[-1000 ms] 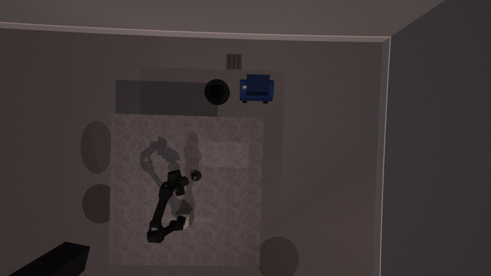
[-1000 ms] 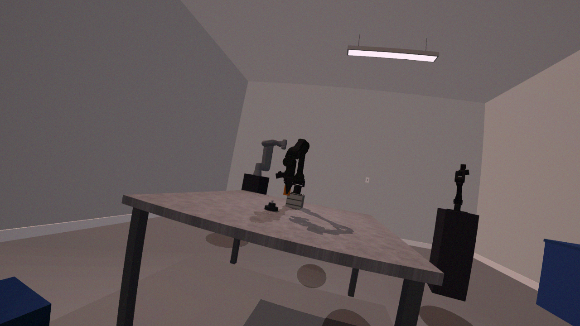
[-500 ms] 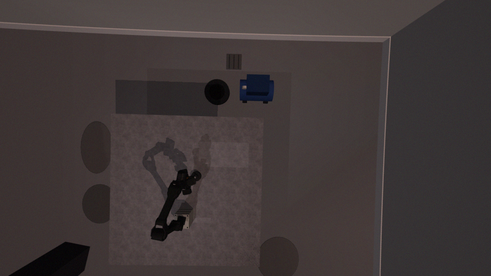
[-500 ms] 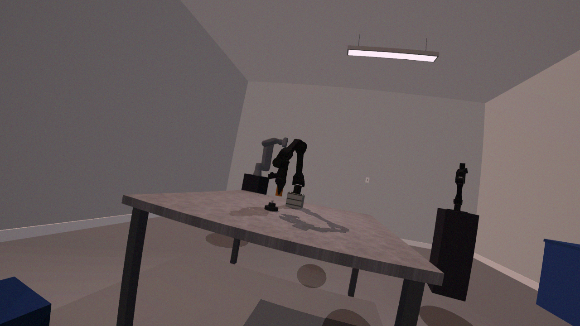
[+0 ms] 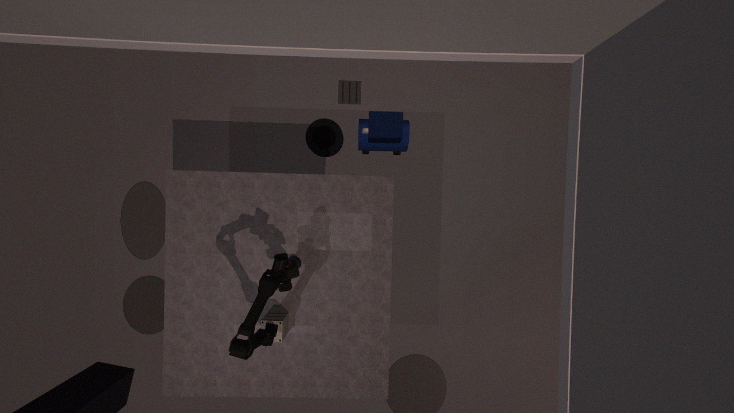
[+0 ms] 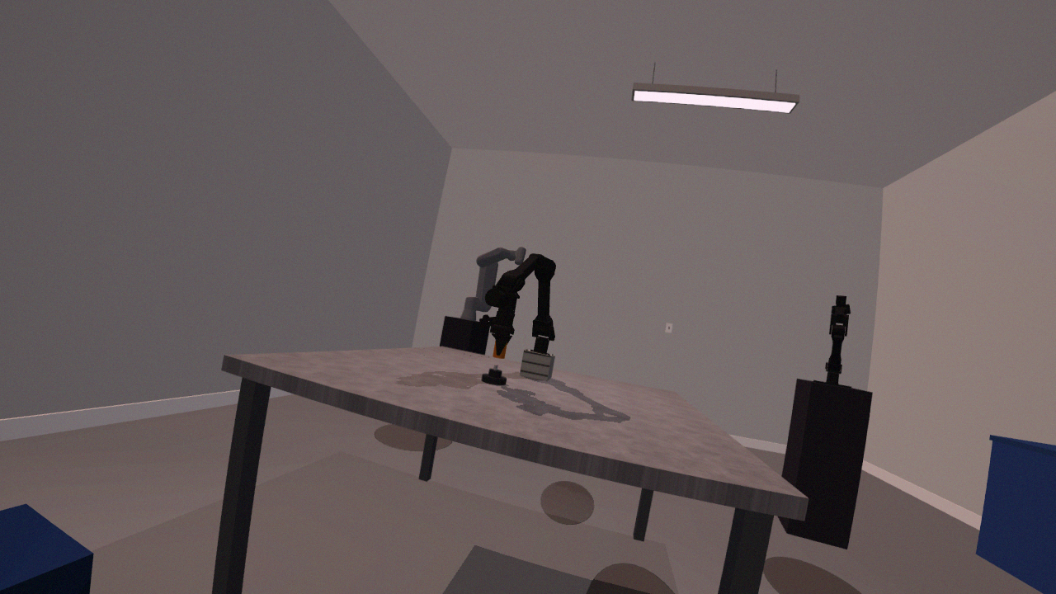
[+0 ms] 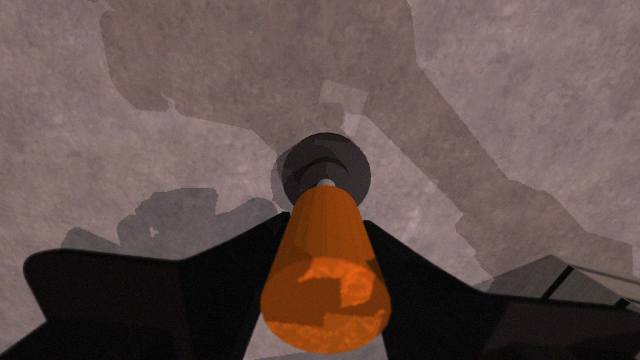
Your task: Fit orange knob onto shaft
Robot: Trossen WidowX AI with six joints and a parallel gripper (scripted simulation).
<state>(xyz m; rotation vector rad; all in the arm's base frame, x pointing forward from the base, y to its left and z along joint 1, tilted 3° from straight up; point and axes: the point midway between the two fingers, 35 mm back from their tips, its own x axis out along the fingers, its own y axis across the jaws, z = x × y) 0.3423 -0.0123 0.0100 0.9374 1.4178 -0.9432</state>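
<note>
Now: the round pedestal 60 mm below my gripper tip. The rest, counted from my gripper tip: orange knob 30 mm above.
</note>
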